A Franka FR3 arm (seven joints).
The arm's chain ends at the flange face. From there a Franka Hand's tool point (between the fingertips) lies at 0.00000 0.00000 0.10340 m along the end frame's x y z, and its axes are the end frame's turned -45 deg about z.
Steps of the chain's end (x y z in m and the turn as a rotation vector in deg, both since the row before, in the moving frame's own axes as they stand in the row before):
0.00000 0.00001 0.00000 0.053 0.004 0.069
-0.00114 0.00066 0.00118 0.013 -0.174 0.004
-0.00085 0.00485 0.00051 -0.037 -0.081 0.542
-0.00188 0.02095 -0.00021 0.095 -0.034 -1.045
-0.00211 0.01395 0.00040 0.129 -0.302 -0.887
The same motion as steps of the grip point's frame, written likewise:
0.00007 -0.00006 0.00000 0.035 0.040 0.069
-0.00148 -0.00058 0.00118 0.132 -0.114 0.004
-0.00418 0.00277 0.00051 0.031 -0.083 0.542
-0.01607 0.01332 -0.00021 0.091 0.043 -1.045
-0.01158 0.00782 0.00040 0.305 -0.122 -0.887

